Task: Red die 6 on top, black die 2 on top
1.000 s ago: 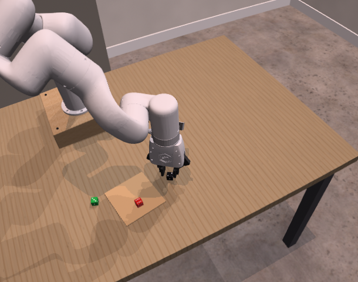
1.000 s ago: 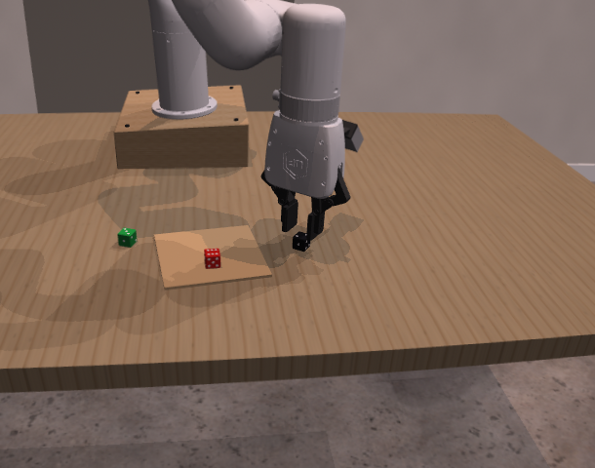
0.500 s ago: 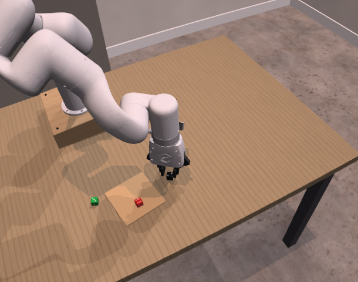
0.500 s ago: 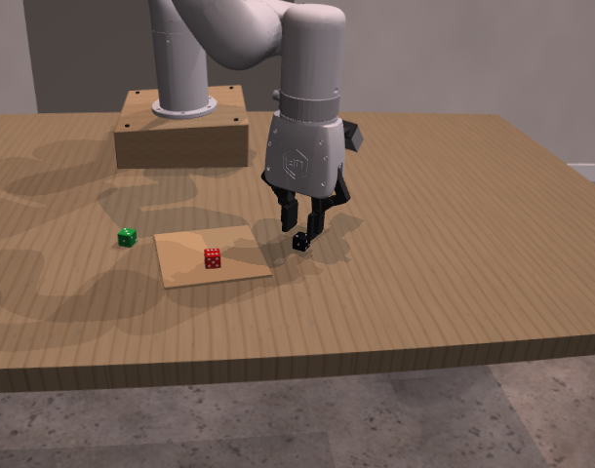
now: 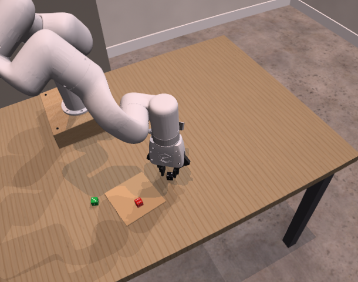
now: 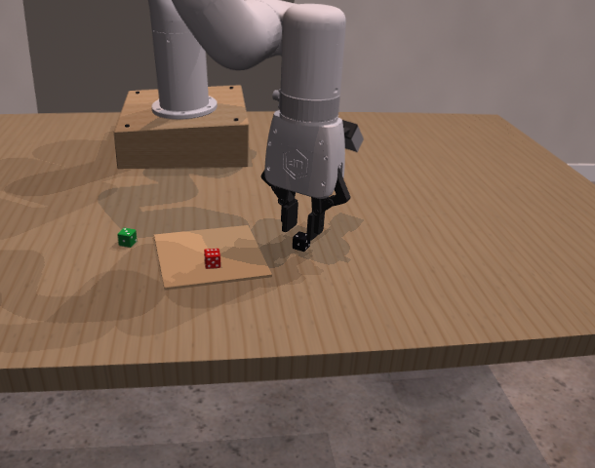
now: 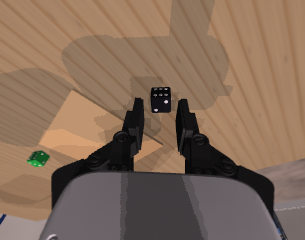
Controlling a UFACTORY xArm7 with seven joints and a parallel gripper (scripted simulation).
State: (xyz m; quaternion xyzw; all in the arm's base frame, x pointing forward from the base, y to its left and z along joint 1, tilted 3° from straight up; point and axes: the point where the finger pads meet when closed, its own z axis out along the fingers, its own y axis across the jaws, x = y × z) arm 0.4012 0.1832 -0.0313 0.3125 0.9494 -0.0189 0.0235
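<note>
Now: hand 4 cm above the black die. Also, from my hand: red die: 12 cm to the right, 5 cm ahead, 3 cm below; then tan mat: 13 cm to the right, 4 cm below, 2 cm ahead; then green die: 25 cm to the right, 4 cm below, 2 cm behind.
</note>
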